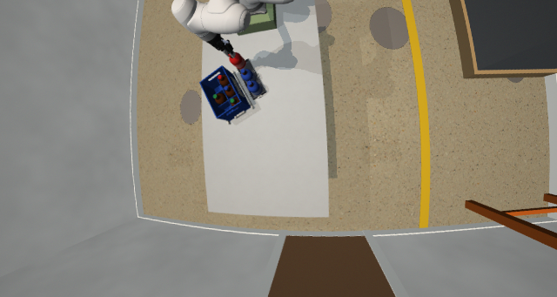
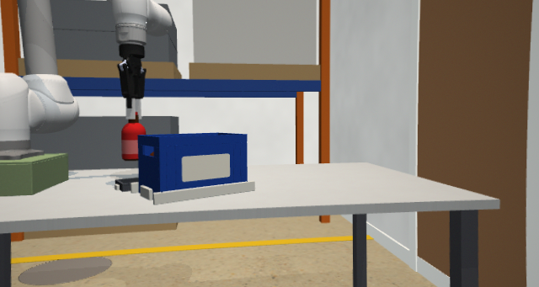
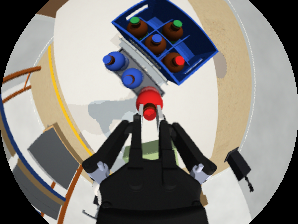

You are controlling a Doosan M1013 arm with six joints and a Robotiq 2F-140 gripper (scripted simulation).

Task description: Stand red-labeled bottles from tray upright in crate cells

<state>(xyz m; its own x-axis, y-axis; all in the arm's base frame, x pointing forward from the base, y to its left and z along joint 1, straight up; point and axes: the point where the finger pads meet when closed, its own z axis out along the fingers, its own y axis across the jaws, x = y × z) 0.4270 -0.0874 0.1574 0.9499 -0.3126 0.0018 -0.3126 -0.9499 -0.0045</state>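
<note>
Right now my hand is 9 cm above the red-labeled bottle. The rest, counted from my hand: blue crate: 19 cm ahead, 17 cm below, 10 cm to the right.
</note>
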